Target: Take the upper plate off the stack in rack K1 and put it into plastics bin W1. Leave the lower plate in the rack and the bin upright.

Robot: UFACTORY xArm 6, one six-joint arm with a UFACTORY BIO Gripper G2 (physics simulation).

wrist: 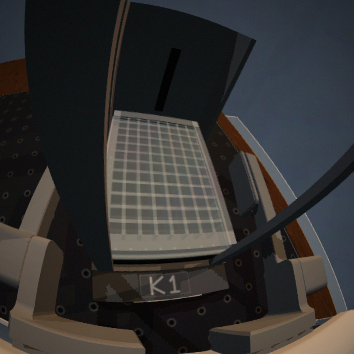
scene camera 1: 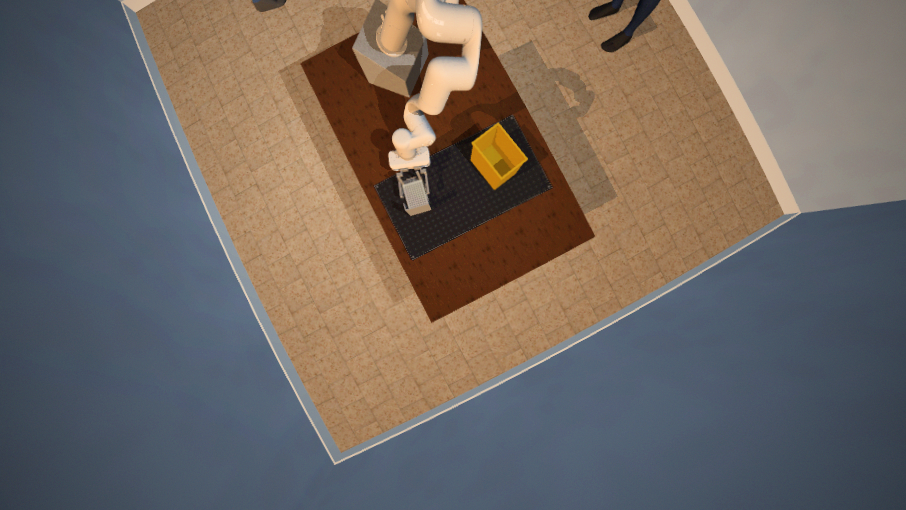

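Rack K1 (scene camera 1: pixel 419 209) (wrist: pixel 207 70) stands upright on the dark mat, its dark walls rising around the plates. The pale gridded upper plate (scene camera 1: pixel 415 191) (wrist: pixel 165 180) lies flat in it. The lower plate cannot be made out beneath. My gripper (scene camera 1: pixel 414 188) (wrist: pixel 165 169) is partly open and empty, its fingers on opposite sides of the rack. In the wrist view, the right finger shows beside the plate with a gap; the rack's tall left wall hides the left fingertip. The yellow plastics bin W1 (scene camera 1: pixel 486 165) stands upright, apart from the rack, to its right in the scene view.
The dark perforated mat (scene camera 1: pixel 462 205) (wrist: pixel 171 322) lies on the brown table (scene camera 1: pixel 494 272). The robot's grey base (scene camera 1: pixel 393 76) is at the table's upper end in the scene view. A person's legs (scene camera 1: pixel 639 19) show at the top right, off the table.
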